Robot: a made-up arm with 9 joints. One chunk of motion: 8 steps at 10 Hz.
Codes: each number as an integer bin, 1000 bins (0 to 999) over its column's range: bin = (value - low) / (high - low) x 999, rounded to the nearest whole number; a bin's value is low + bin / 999 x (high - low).
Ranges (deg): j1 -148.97..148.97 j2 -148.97..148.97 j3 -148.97..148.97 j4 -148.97..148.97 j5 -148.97..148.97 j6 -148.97..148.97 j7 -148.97..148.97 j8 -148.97..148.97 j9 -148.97..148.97
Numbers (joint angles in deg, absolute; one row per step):
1: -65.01 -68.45 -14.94 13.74 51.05 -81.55 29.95 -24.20 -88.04
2: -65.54 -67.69 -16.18 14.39 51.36 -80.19 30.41 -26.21 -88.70
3: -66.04 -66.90 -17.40 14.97 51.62 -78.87 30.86 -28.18 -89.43
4: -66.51 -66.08 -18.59 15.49 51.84 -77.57 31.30 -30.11 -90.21
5: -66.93 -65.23 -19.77 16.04 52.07 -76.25 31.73 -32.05 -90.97
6: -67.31 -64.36 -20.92 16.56 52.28 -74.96 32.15 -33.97 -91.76
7: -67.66 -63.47 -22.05 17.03 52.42 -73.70 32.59 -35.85 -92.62
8: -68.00 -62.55 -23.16 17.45 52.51 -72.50 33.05 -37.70 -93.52
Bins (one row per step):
1: 282 270 449 546 671 226 600 418 204
2: 280 273 445 548 672 231 601 412 202
3: 278 275 441 550 673 235 603 405 200
4: 276 278 437 551 673 239 604 399 197
5: 275 281 433 553 674 244 606 392 194
6: 274 284 429 555 675 248 607 386 192
7: 273 287 426 557 675 252 609 379 189
8: 271 290 422 558 676 256 610 373 186

